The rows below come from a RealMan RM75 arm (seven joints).
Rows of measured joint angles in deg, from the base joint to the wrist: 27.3 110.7 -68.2 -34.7 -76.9 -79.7 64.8; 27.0 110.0 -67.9 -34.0 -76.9 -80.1 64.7; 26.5 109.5 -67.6 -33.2 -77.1 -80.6 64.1; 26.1 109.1 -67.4 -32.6 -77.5 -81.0 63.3; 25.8 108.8 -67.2 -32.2 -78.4 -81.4 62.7; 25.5 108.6 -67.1 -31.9 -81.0 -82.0 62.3; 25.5 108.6 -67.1 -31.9 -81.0 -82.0 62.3; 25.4 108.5 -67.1 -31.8 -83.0 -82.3 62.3; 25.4 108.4 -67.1 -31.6 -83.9 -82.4 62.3; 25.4 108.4 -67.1 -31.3 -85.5 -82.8 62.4; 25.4 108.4 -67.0 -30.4 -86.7 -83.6 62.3; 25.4 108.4 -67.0 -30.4 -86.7 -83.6 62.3; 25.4 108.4 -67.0 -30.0 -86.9 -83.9 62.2; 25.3 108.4 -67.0 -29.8 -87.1 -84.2 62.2; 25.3 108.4 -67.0 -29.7 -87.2 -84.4 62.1; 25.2 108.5 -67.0 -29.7 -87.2 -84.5 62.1; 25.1 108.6 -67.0 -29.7 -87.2 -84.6 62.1
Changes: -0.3 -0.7 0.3 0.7 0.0 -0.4 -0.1; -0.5 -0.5 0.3 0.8 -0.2 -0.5 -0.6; -0.4 -0.4 0.2 0.6 -0.4 -0.4 -0.8; -0.3 -0.3 0.2 0.4 -0.9 -0.4 -0.6; -0.3 -0.2 0.1 0.3 -2.6 -0.6 -0.4; 0.0 0.0 0.0 0.0 0.0 0.0 0.0; -0.1 -0.1 0.0 0.1 -2.0 -0.3 0.0; 0.0 -0.1 0.0 0.2 -0.9 -0.1 0.0; 0.0 0.0 0.0 0.3 -1.6 -0.4 0.1; 0.0 0.0 0.1 0.9 -1.2 -0.8 -0.1; 0.0 0.0 0.0 0.0 0.0 0.0 0.0; 0.0 0.0 0.0 0.4 -0.2 -0.3 -0.1; -0.1 0.0 0.0 0.2 -0.2 -0.3 0.0; 0.0 0.0 0.0 0.1 -0.1 -0.2 -0.1; -0.1 0.1 0.0 0.0 0.0 -0.1 0.0; -0.1 0.1 0.0 0.0 0.0 -0.1 0.0
